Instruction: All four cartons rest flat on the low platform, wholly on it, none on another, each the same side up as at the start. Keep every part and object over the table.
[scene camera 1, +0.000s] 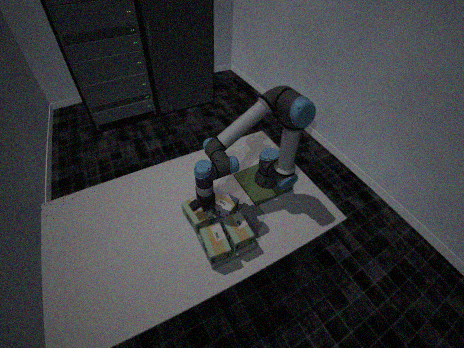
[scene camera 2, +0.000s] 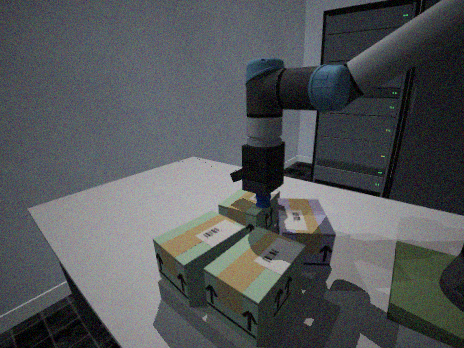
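Pixels of known places: hand, its tool point: (scene camera 2: 263, 205); arm's base, origin of its link: (scene camera 1: 266, 179).
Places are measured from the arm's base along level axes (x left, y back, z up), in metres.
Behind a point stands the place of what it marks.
Observation:
My suction gripper (scene camera 1: 205, 202) {x 0.057, y -0.467, z 0.118 m} (scene camera 2: 262, 204) points straight down, its blue cup against the top of the back green carton (scene camera 1: 191, 212) {x 0.038, y -0.543, z 0.120 m} (scene camera 2: 232, 206) {x 0.102, y -0.525, z 0.120 m}, near the label side. That carton looks level and low; its base is hidden. A left green carton (scene camera 1: 216, 241) {x 0.237, y -0.521, z 0.119 m} (scene camera 2: 200, 240) {x 0.243, y -0.505, z 0.121 m} and a front green carton (scene camera 1: 241, 231) {x 0.258, y -0.395, z 0.121 m} (scene camera 2: 245, 275) {x 0.274, y -0.393, z 0.120 m} stand close together, arrows up. A purple carton (scene camera 1: 225, 202) {x 0.077, y -0.367, z 0.119 m} (scene camera 2: 306, 225) {x 0.096, y -0.352, z 0.120 m} stands at an angle behind the front one, right of the back one in the second view. Whether a low platform lies under the cartons cannot be told.
A green slab (scene camera 1: 250, 185) {x -0.017, y -0.116, z -0.005 m} (scene camera 2: 425, 295) {x 0.043, y -0.108, z -0.002 m} lies under the robot's base. The pale table (scene camera 1: 125, 250) {x -0.026, y -0.909, z -0.023 m} (scene camera 2: 125, 200) {x 0.058, y -1.072, z -0.023 m} has its near edge in front of the cartons. Dark cabinets (scene camera 1: 180, 55) (scene camera 2: 350, 125) stand behind the table. The arm reaches in from the slab, casting shadows.

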